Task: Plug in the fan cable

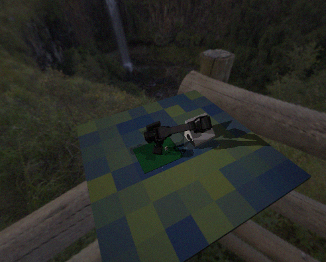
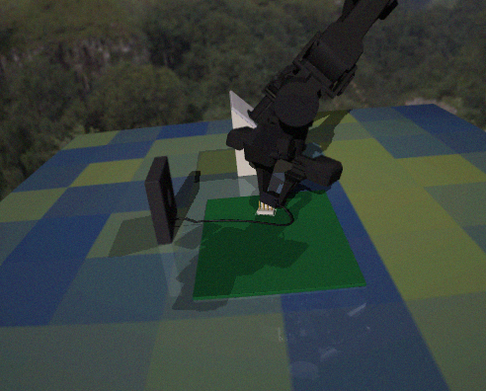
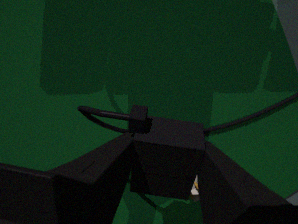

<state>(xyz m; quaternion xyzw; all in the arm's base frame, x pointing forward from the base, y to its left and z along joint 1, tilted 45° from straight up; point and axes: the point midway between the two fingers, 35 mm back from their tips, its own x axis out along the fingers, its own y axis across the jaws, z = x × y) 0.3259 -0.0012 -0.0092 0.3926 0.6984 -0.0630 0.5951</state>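
The green board is 1 cm ahead of my gripper tip and 8 cm below it. The rest, counted from my gripper tip: white four-pin fan header: 7 cm behind, 6 cm below; then black fan: 6 cm behind, 18 cm to the right; then black plug: 1 cm behind, 1 cm to the left.
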